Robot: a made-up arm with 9 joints. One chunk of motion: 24 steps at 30 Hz.
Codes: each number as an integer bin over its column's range. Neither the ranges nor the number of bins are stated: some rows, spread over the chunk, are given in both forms.
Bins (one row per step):
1: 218 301 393 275 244 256
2: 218 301 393 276 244 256
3: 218 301 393 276 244 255
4: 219 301 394 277 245 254
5: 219 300 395 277 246 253
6: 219 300 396 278 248 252
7: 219 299 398 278 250 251
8: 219 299 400 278 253 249
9: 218 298 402 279 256 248
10: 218 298 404 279 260 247
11: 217 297 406 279 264 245
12: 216 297 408 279 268 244
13: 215 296 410 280 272 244
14: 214 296 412 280 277 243
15: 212 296 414 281 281 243
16: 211 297 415 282 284 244
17: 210 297 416 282 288 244
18: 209 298 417 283 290 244
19: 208 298 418 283 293 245
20: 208 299 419 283 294 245
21: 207 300 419 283 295 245
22: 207 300 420 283 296 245
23: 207 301 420 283 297 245
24: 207 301 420 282 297 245
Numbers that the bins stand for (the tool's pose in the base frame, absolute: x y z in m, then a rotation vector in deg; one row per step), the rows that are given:
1: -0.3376 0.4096 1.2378 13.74 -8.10 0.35
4: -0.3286 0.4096 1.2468 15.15 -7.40 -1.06
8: -0.3286 0.3916 1.3008 15.85 -1.76 -4.58
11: -0.3466 0.3736 1.3548 16.56 5.99 -7.40
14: -0.3736 0.3646 1.4088 17.26 15.15 -8.81
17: -0.4096 0.3736 1.4448 18.67 22.90 -8.10
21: -0.4366 0.4006 1.4718 19.37 27.83 -7.40
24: -0.4366 0.4096 1.4808 18.67 29.24 -7.40
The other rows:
2: -0.3376 0.4096 1.2378 14.44 -8.10 0.35
3: -0.3376 0.4096 1.2378 14.44 -8.10 -0.35
5: -0.3286 0.4006 1.2558 15.15 -6.69 -1.76
6: -0.3286 0.4006 1.2648 15.85 -5.28 -2.47
7: -0.3286 0.3916 1.2828 15.85 -3.87 -3.17
9: -0.3376 0.3826 1.3188 16.56 0.35 -5.28
10: -0.3376 0.3826 1.3368 16.56 3.17 -5.99
12: -0.3556 0.3736 1.3728 16.56 8.81 -8.10
13: -0.3646 0.3646 1.3908 17.26 11.62 -8.10
15: -0.3916 0.3646 1.4268 17.96 17.96 -8.81
16: -0.4006 0.3736 1.4358 18.67 20.08 -8.10
18: -0.4186 0.3826 1.4538 19.37 24.31 -8.10
19: -0.4276 0.3826 1.4628 19.37 26.42 -7.40
20: -0.4276 0.3916 1.4718 19.37 27.12 -7.40
22: -0.4366 0.4006 1.4808 19.37 28.53 -7.40
23: -0.4366 0.4096 1.4808 19.37 29.24 -7.40

